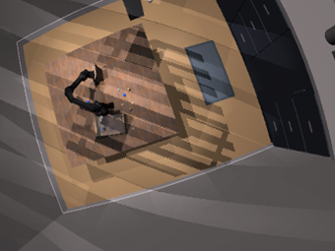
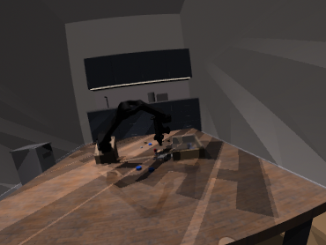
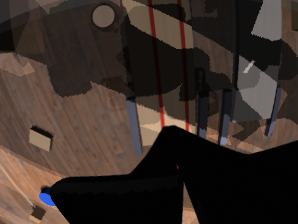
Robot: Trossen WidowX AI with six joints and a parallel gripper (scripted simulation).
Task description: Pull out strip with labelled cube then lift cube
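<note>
The tan strip is 9 cm ahead of my gripper tip, 2 cm to the right of it and 4 cm below it.
</note>
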